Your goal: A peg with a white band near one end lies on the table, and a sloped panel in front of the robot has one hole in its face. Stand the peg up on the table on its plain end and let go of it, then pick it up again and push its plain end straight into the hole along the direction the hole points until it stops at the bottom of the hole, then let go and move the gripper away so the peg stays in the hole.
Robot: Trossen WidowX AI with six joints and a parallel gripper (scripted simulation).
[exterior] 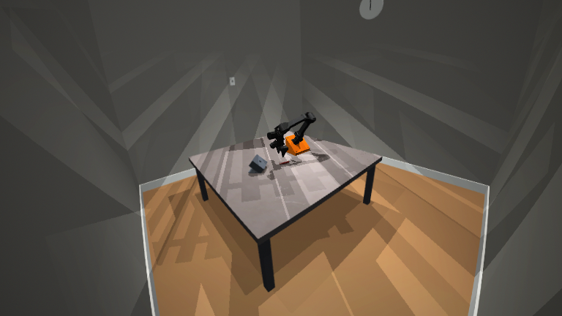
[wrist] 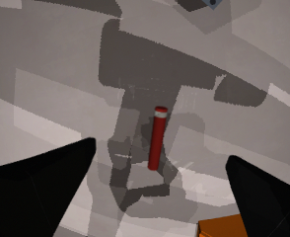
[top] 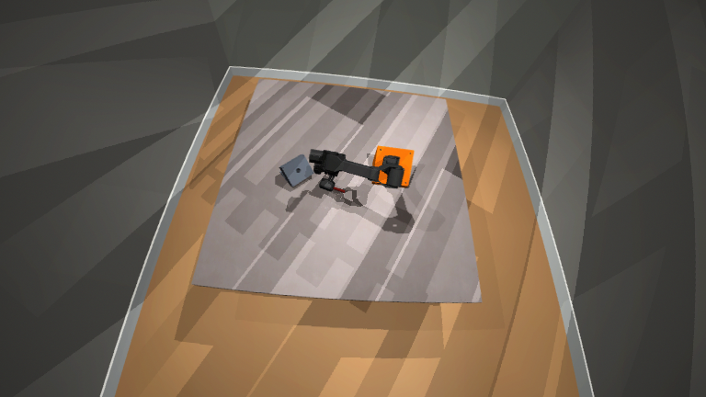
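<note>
My gripper tip is now 8 cm above the red peg and 1 cm past it. From my gripper tip the other things lie so: sloped grey-blue panel (18 cm ahead, 7 cm to the right, 4 cm below).
</note>
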